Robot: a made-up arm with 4 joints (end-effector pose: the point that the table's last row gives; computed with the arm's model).
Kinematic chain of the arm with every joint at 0, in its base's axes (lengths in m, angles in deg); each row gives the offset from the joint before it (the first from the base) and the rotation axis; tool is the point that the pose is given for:
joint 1: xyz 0 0 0.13 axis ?
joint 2: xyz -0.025 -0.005 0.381 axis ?
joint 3: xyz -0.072 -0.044 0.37 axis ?
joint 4: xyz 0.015 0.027 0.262 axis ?
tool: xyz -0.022 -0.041 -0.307
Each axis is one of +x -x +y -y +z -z.
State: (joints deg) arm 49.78 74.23 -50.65 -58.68
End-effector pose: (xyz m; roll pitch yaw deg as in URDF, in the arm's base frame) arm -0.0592 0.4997 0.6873 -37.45 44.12 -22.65
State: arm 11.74 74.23 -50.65 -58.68
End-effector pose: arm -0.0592 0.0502 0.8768 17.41 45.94 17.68
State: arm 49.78 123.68 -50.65 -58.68
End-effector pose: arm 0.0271 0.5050 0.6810 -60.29 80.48 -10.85
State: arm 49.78 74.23 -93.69 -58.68
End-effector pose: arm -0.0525 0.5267 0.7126 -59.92 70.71 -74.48
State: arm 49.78 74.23 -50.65 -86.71
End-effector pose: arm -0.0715 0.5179 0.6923 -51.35 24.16 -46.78
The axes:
joint 1: -x
joint 2: +z
joint 3: -x
joint 4: +z

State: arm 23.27 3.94 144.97 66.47
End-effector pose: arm -0.0489 0.2502 0.8860 -176.68 11.44 -62.68
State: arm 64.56 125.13 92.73 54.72
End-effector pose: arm 0.0680 0.7003 0.4452 34.35 52.85 -119.85
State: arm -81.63 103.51 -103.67 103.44
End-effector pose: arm -0.0185 -0.7704 0.2274 -79.03 1.89 -73.86
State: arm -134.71 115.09 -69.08 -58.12
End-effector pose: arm 0.0129 -0.4669 -0.4749 78.01 -81.62 69.68
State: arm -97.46 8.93 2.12 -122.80
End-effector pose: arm -0.1070 -0.6981 0.0430 -103.05 65.53 167.76
